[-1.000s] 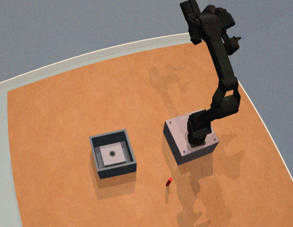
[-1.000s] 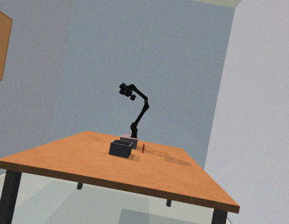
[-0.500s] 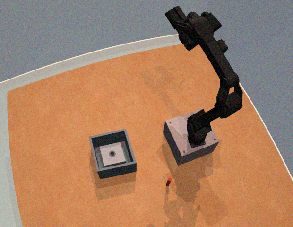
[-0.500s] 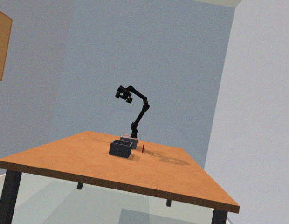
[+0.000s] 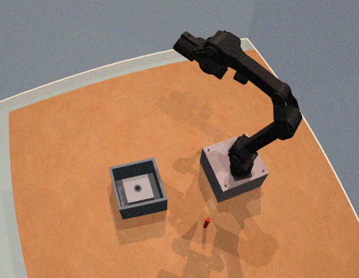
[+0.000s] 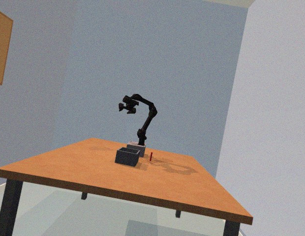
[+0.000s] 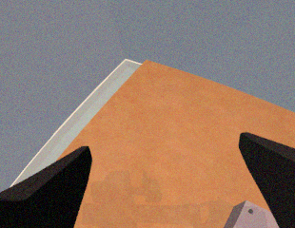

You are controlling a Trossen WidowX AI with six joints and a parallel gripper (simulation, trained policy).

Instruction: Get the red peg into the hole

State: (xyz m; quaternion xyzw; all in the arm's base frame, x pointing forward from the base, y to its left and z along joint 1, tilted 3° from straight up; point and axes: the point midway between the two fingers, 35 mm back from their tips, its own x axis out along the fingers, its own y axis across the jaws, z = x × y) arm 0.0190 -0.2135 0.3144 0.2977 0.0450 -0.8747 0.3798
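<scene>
My gripper tip is now 38 cm to the right of the red peg, 35 cm above it and 13 cm short of it. Round my gripper tip: grey box (37 cm below, 33 cm ahead, 21 cm to the left); then light plate (35 cm below, 33 cm ahead, 21 cm to the left).
</scene>
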